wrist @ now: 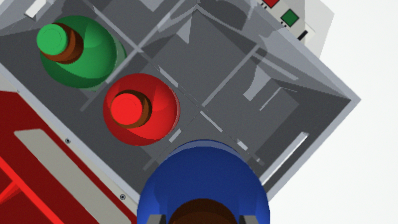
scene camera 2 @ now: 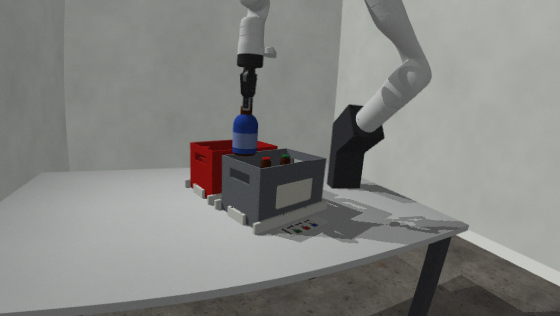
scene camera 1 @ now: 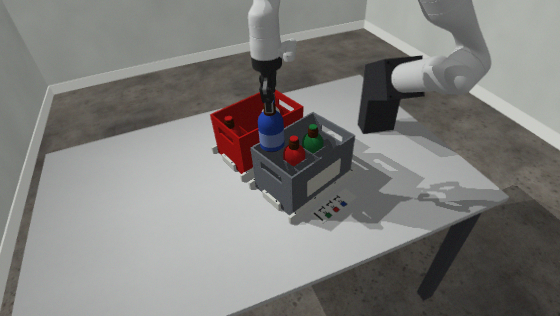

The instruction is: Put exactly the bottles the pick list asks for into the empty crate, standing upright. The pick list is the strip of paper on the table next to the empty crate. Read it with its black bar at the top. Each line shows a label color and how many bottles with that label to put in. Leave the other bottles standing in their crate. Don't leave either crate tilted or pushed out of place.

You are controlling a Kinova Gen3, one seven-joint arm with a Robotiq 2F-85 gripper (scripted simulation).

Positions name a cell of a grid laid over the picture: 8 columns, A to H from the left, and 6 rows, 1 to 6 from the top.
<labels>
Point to a red crate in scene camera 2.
At C4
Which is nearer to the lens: the red crate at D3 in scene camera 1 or the grey crate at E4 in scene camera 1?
The grey crate.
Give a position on a green-label bottle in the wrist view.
At B2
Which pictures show the grey crate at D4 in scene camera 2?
The wrist view, scene camera 2 and scene camera 1: all of them.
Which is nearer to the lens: the red crate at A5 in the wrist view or the grey crate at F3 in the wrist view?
The red crate.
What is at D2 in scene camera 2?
The gripper.
</labels>
